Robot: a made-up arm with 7 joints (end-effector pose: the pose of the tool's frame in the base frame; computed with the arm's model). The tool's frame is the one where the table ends. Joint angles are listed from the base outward.
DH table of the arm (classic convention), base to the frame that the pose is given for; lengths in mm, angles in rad. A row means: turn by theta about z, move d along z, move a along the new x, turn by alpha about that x. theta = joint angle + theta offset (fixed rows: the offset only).
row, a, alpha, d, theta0
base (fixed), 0, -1.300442, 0, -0.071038
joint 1, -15.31, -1.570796, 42.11, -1.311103
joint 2, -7.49, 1.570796, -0.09, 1.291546
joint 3, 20.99, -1.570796, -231.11, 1.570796
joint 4, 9.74, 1.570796, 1.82, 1.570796
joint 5, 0.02, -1.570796, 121.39, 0
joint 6, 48.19, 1.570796, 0.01, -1.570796
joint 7, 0, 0, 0.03, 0
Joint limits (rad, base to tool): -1.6..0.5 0..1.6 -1.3..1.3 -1.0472..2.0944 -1.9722..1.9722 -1.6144..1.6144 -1.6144..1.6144
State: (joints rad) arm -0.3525 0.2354 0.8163 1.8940 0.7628 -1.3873 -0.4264
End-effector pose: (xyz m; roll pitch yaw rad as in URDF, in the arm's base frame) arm 0.0671 0.1092 -0.3554 -0.1347 0.2844 -0.4636
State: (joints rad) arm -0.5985 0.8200 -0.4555 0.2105 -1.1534 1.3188 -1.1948
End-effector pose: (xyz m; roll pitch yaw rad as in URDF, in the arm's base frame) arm 0.2208 0.1586 -0.2157 -1.4801 0.1122 -1.7996
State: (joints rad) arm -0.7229 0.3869 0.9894 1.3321 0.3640 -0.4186 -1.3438
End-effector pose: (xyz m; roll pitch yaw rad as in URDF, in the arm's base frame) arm 0.2302 0.2141 -0.2847 -0.3016 0.1738 -0.7708
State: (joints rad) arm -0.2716 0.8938 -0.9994 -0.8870 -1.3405 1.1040 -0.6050
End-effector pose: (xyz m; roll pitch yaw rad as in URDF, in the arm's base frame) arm 0.0419 0.0679 -0.1804 -1.2081 -0.0166 -2.4877
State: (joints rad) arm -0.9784 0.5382 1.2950 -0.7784 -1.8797 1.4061 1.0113
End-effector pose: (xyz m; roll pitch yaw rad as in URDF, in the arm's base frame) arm 0.1466 0.1706 0.0039 -0.5265 -0.4414 0.2444
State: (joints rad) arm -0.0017 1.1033 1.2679 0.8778 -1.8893 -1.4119 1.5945
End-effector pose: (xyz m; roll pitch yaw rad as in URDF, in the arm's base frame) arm -0.0356 0.3997 -0.0610 -2.0857 1.3429 2.2426
